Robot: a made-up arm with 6 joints. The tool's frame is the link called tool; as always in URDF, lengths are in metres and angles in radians.
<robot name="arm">
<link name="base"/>
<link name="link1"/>
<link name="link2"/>
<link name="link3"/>
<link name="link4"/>
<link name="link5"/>
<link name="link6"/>
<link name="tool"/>
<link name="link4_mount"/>
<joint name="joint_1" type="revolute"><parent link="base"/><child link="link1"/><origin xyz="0.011 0.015 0.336" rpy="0 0 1.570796"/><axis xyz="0 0 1"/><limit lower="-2.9" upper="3.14" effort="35" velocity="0.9"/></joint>
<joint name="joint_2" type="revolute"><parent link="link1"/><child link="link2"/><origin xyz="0.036 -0.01 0.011" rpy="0 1.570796 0"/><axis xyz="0 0 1"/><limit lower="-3.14" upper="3.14" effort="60" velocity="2.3"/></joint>
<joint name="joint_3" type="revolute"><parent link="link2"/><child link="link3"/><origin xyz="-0.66 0.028 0.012"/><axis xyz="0 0 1"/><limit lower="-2.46" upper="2.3" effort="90" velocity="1.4"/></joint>
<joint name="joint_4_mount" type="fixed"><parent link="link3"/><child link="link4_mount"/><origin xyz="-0.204 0 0.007"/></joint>
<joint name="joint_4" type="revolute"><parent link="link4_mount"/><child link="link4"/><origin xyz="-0.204 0 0.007" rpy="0 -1.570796 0"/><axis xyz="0 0 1"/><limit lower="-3.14" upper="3.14" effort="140" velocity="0.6"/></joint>
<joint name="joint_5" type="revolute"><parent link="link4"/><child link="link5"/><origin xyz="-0.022 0.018 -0.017" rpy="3.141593 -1.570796 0"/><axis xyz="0 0 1"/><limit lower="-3.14" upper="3.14" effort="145" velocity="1"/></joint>
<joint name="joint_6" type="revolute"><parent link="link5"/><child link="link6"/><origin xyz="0.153 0.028 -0.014" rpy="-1.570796 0 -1.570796"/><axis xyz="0 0 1"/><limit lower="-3.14" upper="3.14" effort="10" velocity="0.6"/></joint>
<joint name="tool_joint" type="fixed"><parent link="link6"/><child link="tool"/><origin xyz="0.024 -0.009 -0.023" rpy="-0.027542 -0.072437 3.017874"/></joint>
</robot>
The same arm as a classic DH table. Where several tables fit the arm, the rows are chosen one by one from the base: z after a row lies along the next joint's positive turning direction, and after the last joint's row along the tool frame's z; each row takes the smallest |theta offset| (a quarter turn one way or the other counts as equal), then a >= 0, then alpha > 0; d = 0 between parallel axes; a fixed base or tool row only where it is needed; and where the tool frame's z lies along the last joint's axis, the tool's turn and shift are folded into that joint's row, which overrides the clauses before.
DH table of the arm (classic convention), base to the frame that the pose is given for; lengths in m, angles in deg. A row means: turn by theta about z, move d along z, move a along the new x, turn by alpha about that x. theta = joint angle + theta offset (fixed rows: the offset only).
base (fixed): d 0, theta offset 53.75, a 0.0186, alpha 0
joint_1: d 0.347, theta offset -53.75, a 0.01, alpha -90
joint_2: d 0, theta offset 87.57, a -0.6606, alpha 0
joint_3: d 0.062, theta offset -87.57, a 0, alpha 90
joint_4: d 0.391, theta offset 0, a -0.018, alpha -90
joint_5: d -0.036, theta offset 0, a 0.028, alpha 90
joint_6: d -0.1974, theta offset 62.07, a -0.0033, alpha -4.44
tool (fixed): d 0.3284, theta offset -69.22, a 0, alpha 0
Joint limits (deg, base to tool): -166.16..179.91 -179.91..179.91 -140.95..131.78 -179.91..179.91 -179.91..179.91 -179.91..179.91

